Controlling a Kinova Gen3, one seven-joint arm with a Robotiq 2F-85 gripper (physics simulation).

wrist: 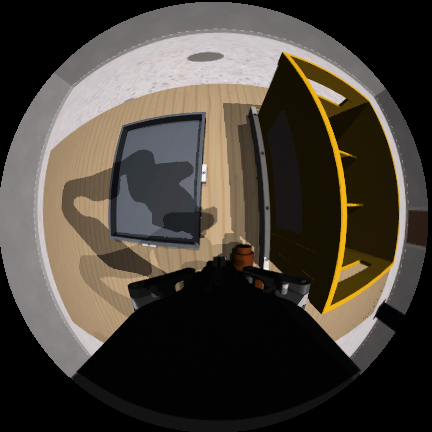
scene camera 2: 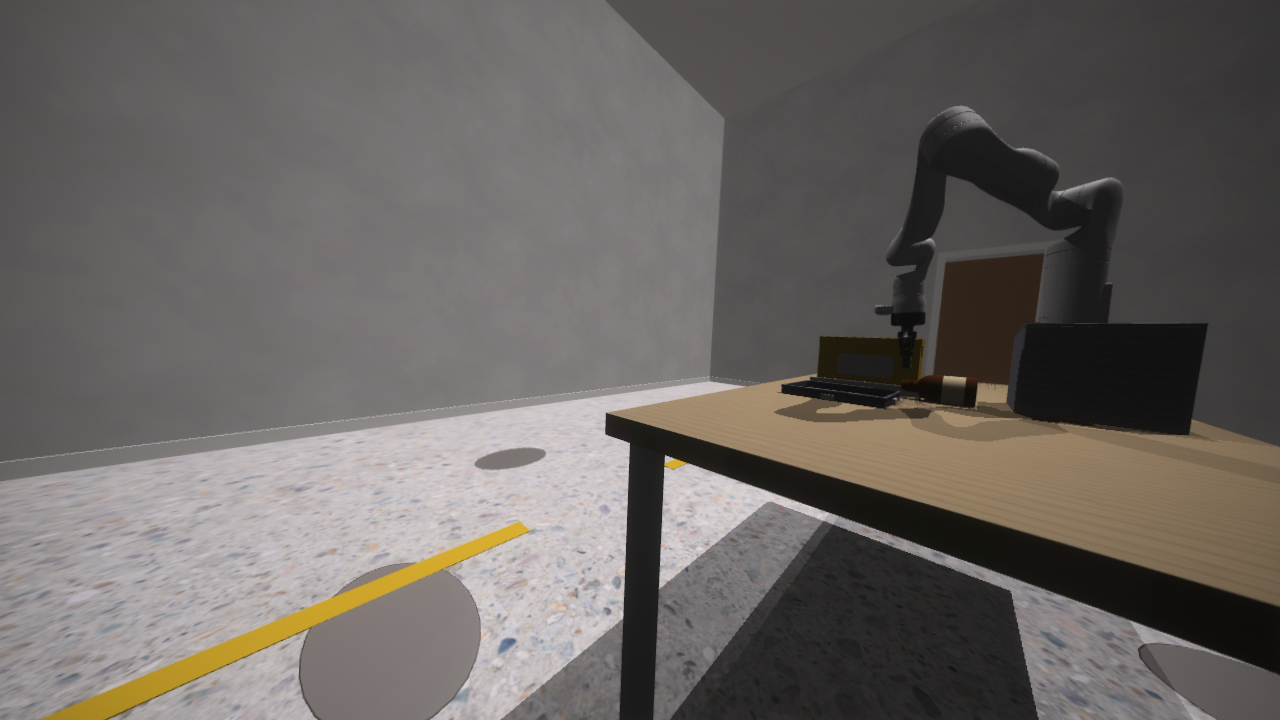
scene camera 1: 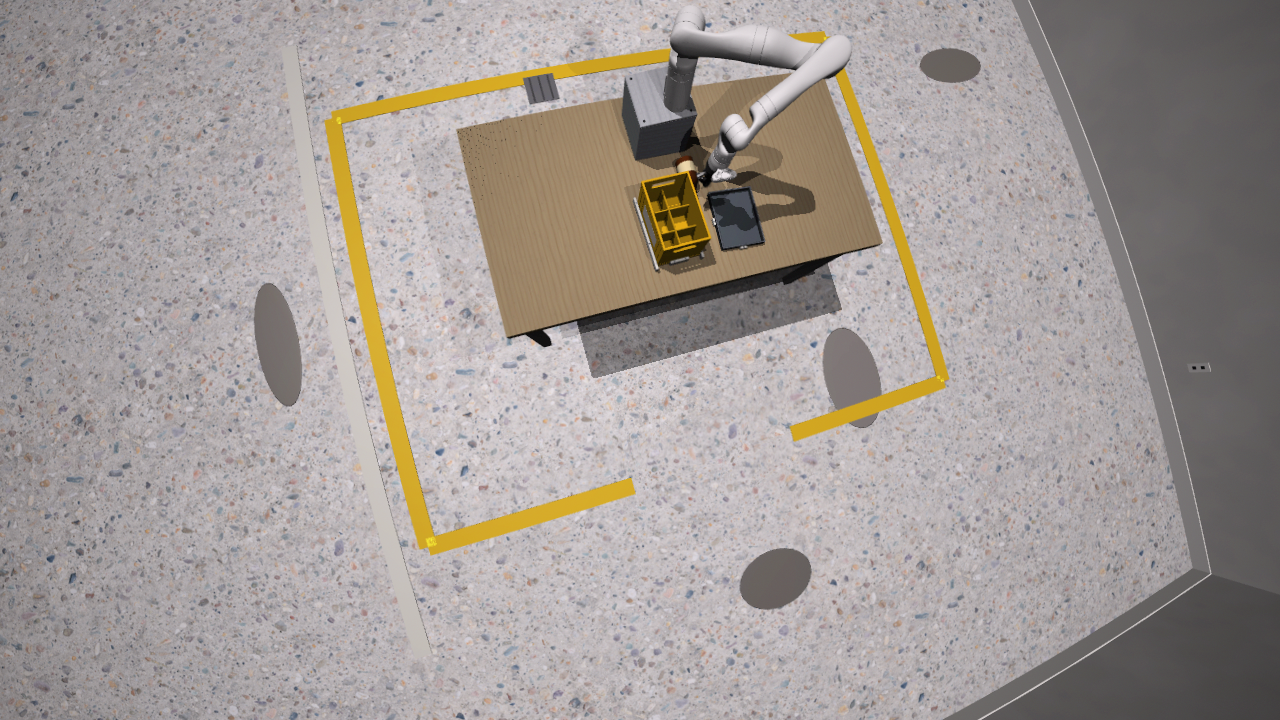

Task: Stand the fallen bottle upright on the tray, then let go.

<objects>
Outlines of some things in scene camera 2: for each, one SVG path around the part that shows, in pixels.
My gripper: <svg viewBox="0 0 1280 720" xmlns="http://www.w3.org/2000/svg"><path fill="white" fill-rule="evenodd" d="M925 312L891 314L891 325L901 326L898 338L902 370L911 369L912 357L910 356L914 353L913 348L915 347L915 338L917 337L917 332L913 331L913 327L925 324Z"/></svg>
A brown bottle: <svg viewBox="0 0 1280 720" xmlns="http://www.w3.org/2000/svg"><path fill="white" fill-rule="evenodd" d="M901 383L901 389L917 392L920 397L928 401L974 407L976 404L978 379L928 375L922 377L919 381L906 380Z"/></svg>
</objects>
